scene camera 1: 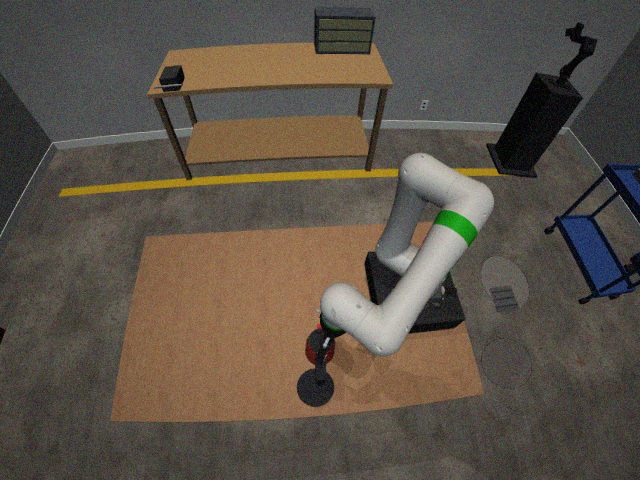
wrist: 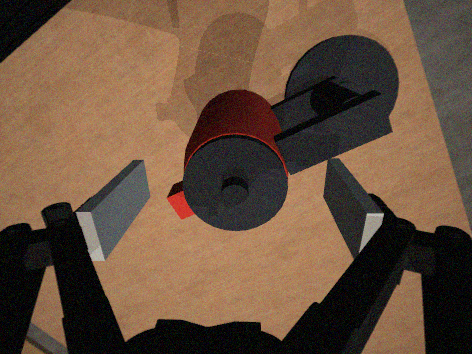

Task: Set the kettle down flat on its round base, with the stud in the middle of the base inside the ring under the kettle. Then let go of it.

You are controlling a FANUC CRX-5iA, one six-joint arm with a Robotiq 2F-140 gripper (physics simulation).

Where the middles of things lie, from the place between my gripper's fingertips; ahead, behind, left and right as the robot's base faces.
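Scene:
Kettle (scene camera 1: 313, 343): 20 mm ahead of my hand, 20 mm to the left of it, 120 mm below it. Round base (scene camera 1: 313, 395): 40 mm ahead of my hand, 130 mm to the left of it, 210 mm below it.

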